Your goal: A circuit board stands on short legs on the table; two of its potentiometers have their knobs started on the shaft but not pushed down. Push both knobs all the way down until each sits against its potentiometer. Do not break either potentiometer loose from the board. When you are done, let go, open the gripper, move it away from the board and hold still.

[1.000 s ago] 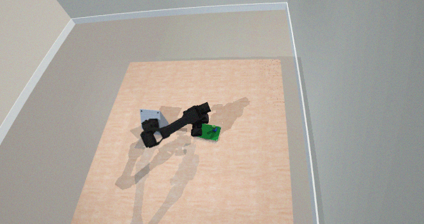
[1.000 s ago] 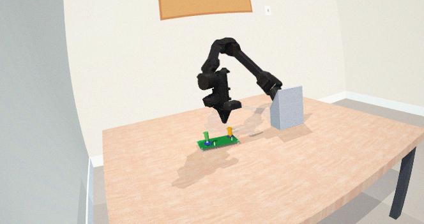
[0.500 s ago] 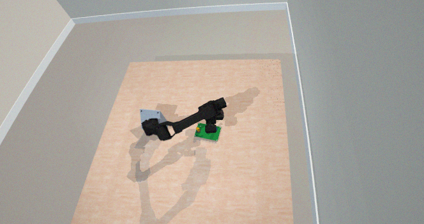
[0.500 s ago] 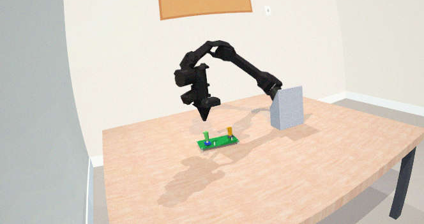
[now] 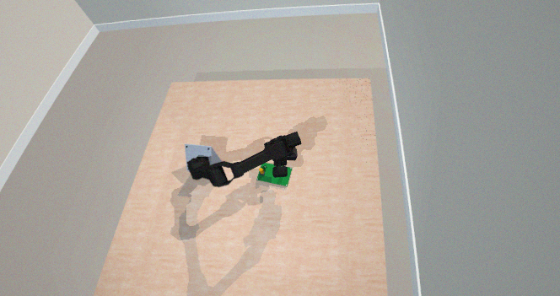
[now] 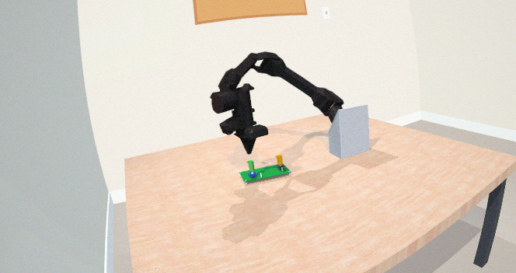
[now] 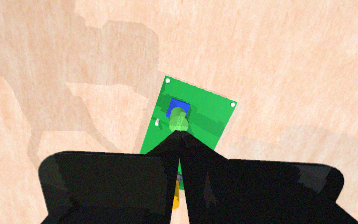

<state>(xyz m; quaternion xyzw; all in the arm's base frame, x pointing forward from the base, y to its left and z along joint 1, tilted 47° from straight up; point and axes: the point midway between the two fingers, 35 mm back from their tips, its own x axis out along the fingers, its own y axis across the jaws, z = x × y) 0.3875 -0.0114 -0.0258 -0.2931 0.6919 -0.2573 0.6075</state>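
Now: gripper tip 4 cm above the green knob.
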